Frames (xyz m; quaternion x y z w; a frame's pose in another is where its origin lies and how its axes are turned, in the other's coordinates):
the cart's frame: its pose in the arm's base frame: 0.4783 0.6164 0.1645 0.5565 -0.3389 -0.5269 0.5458
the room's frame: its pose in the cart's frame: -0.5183 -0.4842 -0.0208 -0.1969 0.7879 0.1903 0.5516
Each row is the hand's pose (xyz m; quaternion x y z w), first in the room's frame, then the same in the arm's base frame.
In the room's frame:
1: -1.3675 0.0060 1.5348 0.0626 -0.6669 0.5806 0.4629
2: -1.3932 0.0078 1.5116 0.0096 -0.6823 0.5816 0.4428
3: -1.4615 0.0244 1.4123 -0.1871 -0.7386 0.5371 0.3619
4: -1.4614 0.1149 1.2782 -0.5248 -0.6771 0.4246 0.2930
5: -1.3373 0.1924 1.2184 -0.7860 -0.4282 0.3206 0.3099
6: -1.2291 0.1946 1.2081 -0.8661 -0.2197 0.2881 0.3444
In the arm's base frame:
1: 0.0632 -0.7311 0.4742 0.5666 -0.7151 0.1553 0.3789
2: 0.0287 -0.7270 0.4738 0.5174 -0.7423 0.1567 0.3960
3: -0.0848 -0.6832 0.4735 0.3196 -0.8174 0.1235 0.4631
4: -0.1643 -0.5508 0.5217 -0.0195 -0.7868 0.1384 0.6012
5: -0.0994 -0.4110 0.5570 -0.2845 -0.5802 0.2605 0.7173
6: -0.0172 -0.3426 0.5376 -0.3742 -0.4066 0.3756 0.7440

